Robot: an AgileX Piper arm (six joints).
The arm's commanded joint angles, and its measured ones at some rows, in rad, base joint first. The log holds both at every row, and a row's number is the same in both.
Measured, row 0:
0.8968 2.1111 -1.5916 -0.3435 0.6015 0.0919
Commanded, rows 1 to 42:
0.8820 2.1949 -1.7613 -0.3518 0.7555 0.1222
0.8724 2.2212 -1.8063 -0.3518 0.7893 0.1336
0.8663 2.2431 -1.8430 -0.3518 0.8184 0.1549
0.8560 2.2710 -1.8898 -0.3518 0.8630 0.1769
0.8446 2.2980 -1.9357 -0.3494 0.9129 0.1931
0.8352 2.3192 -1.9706 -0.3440 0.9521 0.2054
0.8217 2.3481 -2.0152 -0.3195 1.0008 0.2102
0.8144 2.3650 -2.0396 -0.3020 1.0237 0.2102
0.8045 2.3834 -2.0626 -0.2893 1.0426 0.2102
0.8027 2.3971 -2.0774 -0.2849 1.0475 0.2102
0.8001 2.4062 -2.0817 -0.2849 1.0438 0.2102
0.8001 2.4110 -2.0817 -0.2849 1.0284 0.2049
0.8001 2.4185 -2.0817 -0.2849 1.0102 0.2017
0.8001 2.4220 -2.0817 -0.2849 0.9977 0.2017
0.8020 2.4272 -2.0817 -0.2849 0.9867 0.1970
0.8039 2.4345 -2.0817 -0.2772 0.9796 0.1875
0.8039 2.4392 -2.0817 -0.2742 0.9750 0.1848
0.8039 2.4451 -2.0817 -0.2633 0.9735 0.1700
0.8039 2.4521 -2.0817 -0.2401 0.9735 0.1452
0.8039 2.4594 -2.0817 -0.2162 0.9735 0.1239
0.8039 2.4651 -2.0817 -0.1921 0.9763 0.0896
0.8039 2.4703 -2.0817 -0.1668 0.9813 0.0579
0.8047 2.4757 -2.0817 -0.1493 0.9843 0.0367
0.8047 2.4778 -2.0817 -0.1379 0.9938 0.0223
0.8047 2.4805 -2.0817 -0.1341 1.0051 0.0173
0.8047 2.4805 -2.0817 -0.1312 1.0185 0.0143
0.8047 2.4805 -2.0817 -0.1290 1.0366 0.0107
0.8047 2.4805 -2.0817 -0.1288 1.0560 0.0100
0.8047 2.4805 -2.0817 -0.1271 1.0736 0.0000
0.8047 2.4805 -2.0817 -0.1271 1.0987 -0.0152
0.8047 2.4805 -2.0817 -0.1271 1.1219 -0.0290
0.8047 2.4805 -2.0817 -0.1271 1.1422 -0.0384
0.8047 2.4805 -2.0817 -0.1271 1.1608 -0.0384
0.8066 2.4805 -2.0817 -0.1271 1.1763 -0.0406
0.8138 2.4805 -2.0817 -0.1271 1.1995 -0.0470
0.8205 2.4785 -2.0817 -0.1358 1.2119 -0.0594
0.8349 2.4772 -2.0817 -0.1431 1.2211 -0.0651
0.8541 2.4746 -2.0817 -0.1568 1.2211 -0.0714
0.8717 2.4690 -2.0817 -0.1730 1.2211 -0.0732
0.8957 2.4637 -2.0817 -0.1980 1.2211 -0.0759
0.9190 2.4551 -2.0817 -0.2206 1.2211 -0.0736
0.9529 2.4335 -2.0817 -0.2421 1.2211 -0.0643
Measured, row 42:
0.8615 2.4818 -2.0819 -0.1811 1.2046 -0.0602
